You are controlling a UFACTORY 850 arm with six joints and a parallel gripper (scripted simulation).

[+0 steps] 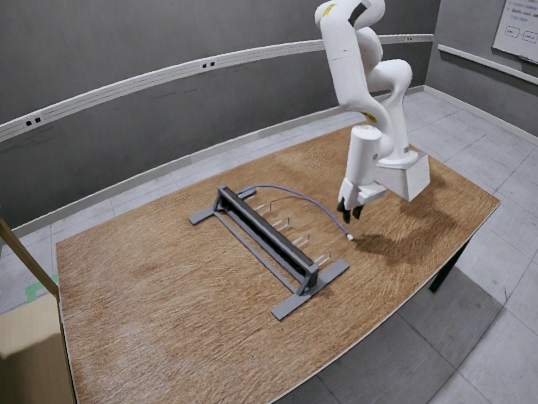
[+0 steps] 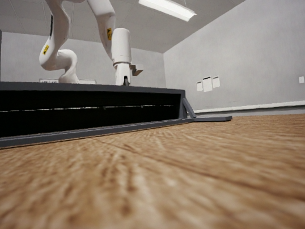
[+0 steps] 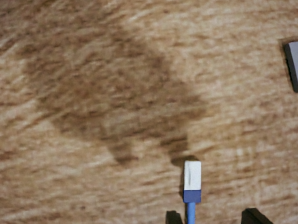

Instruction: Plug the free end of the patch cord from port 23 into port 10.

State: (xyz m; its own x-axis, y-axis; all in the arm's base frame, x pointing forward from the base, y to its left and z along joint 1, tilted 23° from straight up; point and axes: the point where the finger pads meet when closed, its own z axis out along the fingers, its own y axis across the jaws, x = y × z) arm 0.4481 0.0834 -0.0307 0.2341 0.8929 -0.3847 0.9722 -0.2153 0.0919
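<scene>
Now: the plug 20 mm to the left of my hand and 90 mm below it.
</scene>
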